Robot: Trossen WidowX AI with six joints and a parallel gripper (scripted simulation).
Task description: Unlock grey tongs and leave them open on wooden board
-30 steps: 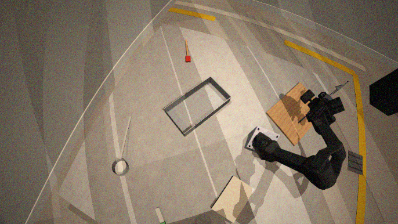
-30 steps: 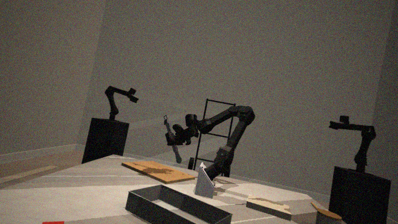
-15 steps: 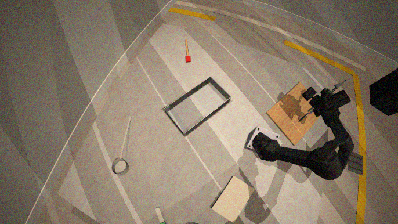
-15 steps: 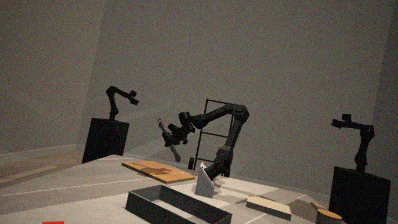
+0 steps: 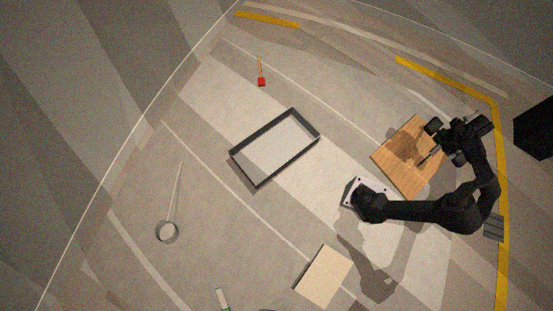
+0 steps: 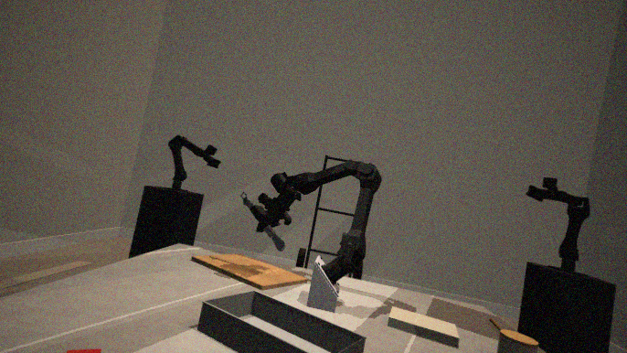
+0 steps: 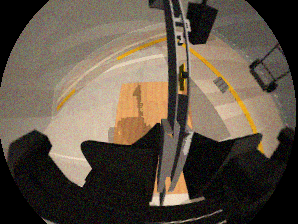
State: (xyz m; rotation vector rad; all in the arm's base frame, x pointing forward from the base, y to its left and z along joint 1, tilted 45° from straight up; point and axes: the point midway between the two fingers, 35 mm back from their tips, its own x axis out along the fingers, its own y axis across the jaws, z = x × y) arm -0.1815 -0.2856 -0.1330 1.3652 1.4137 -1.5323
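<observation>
Now: gripper tip 130 mm above the wooden board and 30 mm short of it. Round my gripper tip: roasting tin 550 mm ahead, 290 mm to the left, 110 mm below; then pale slab 600 mm to the left, 180 mm ahead, 130 mm below.
</observation>
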